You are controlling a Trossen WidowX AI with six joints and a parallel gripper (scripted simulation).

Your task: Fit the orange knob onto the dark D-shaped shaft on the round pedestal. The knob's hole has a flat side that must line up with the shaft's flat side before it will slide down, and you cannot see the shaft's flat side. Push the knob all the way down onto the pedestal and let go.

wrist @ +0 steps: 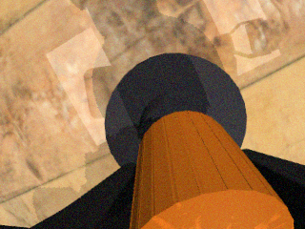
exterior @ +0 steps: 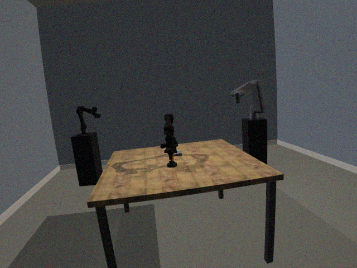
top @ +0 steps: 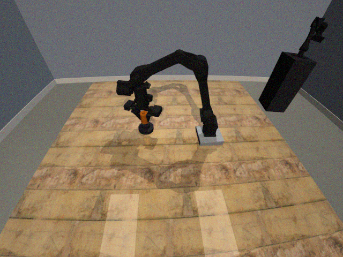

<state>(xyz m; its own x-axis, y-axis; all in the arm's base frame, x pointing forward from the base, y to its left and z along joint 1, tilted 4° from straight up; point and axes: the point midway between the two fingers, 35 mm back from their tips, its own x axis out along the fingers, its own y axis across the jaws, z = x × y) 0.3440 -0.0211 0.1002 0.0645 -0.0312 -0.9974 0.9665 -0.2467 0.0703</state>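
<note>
Right now the pedestal is 40 mm below my gripper tip. Round my gripper tip: orange knob: 20 mm above.
</note>
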